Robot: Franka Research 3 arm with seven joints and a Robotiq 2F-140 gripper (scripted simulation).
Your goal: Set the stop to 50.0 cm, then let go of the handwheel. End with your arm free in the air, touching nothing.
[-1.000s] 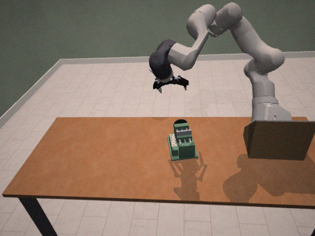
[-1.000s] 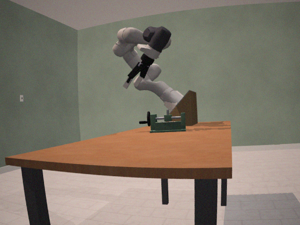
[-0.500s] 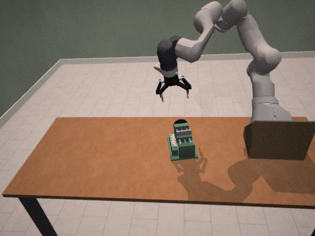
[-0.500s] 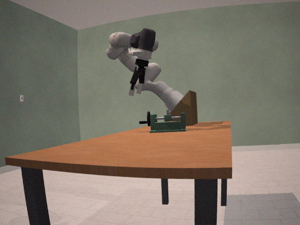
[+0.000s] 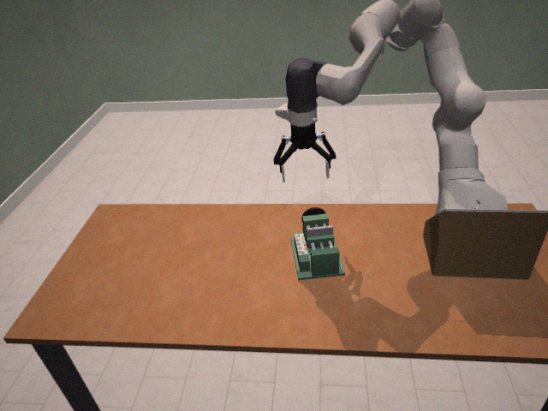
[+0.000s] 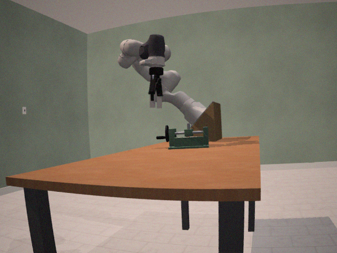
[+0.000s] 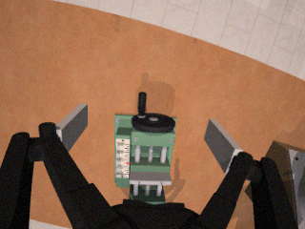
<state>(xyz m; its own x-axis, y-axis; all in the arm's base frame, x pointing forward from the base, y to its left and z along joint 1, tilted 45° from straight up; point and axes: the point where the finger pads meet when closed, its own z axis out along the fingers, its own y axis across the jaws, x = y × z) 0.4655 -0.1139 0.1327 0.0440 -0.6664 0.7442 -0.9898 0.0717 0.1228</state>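
Right now my hand is 16 cm above the black handwheel and 3 cm to the right of it. From my hand the other things lie so: sliding stop block (16 cm to the left, 13 cm below, 2 cm behind).
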